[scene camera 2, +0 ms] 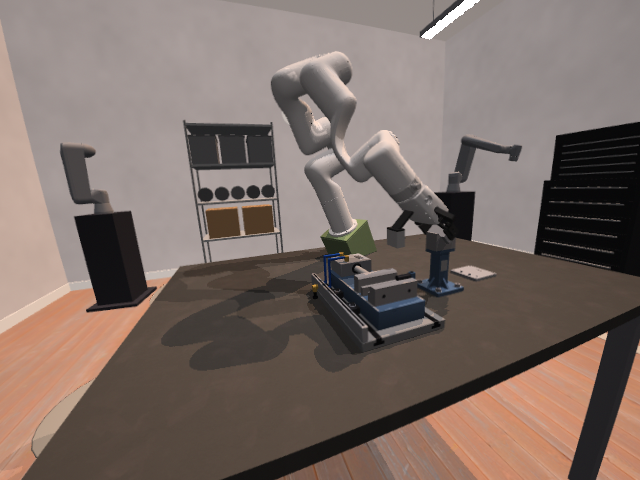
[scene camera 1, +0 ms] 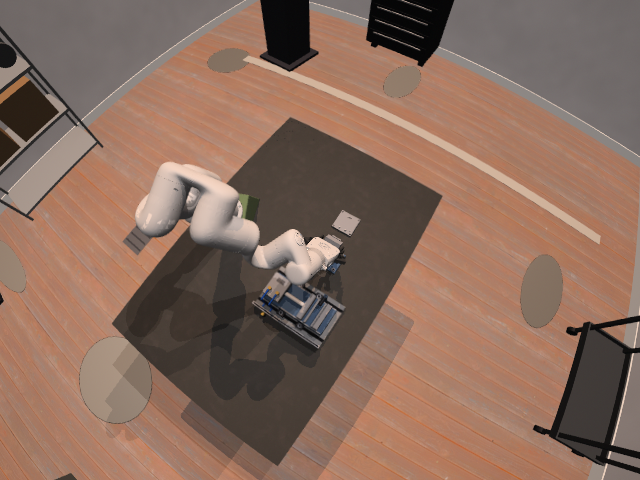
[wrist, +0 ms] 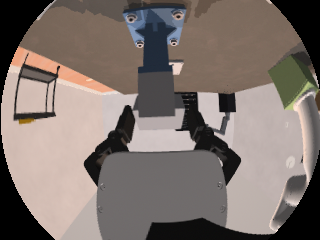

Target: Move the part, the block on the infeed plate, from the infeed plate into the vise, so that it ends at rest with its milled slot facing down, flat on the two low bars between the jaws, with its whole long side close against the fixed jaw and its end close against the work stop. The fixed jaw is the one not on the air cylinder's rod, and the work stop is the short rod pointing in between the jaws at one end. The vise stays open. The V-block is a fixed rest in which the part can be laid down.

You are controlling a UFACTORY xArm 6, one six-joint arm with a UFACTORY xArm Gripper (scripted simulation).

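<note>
My gripper [scene camera 2: 441, 233] [wrist: 160, 111]. Also a part [wrist: 174, 122].
</note>
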